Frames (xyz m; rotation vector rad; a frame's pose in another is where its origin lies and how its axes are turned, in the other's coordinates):
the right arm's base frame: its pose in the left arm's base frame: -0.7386 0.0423 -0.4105 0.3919 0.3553 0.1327
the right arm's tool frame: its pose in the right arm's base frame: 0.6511 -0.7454 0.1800 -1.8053 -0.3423 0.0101
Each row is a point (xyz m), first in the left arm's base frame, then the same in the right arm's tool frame.
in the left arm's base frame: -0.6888 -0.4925 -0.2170
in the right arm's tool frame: -0.6243 -0.4285 0.4041
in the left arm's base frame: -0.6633 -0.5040 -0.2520
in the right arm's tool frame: -0.6024 -0.3994 0.3780
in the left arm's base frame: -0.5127 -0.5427 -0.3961
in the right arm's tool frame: -0.4663 -0.2837 0.2639
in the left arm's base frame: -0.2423 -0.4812 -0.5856
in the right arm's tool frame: -0.1810 -0.1208 0.1940
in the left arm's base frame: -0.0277 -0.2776 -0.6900
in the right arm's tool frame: 0.0958 -0.0094 0.2910
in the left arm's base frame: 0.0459 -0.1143 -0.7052
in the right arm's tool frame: 0.2215 0.0250 0.4148
